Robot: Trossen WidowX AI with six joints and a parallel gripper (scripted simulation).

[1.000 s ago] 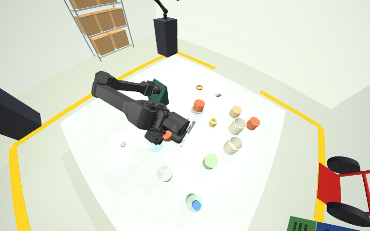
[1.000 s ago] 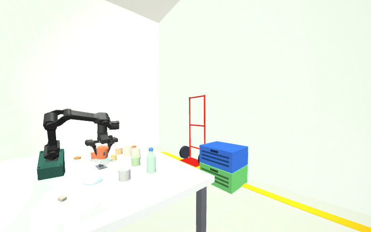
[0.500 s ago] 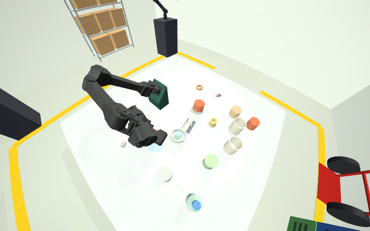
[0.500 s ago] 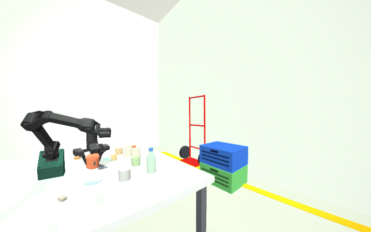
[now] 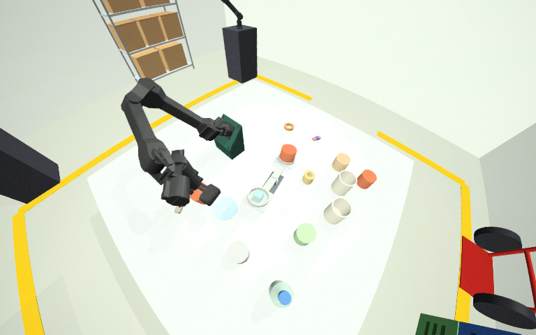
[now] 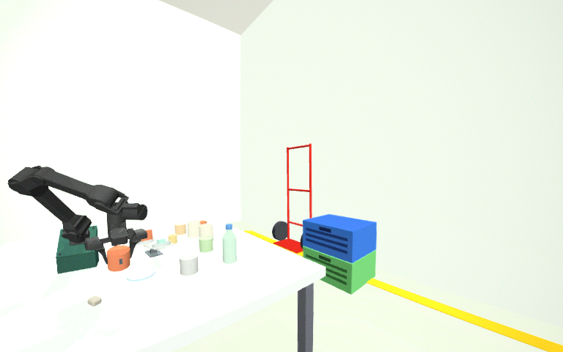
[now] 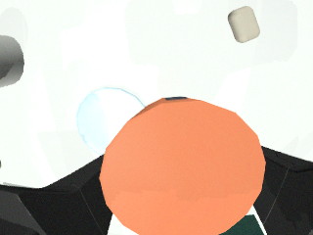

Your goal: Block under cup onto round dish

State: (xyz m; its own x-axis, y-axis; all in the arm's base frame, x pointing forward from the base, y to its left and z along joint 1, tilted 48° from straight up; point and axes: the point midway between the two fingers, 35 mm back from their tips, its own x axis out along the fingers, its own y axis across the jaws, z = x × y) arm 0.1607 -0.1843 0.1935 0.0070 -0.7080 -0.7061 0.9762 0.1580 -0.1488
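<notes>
Now: the pale round dish 8 cm below my gripper tip, 7 cm ahead of it and 3 cm to the left of it. The rest, counted from my gripper tip: green cup: 35 cm ahead, 16 cm to the left, 5 cm below; then tan cylinder: 55 cm to the left, 33 cm ahead, 5 cm below.
</notes>
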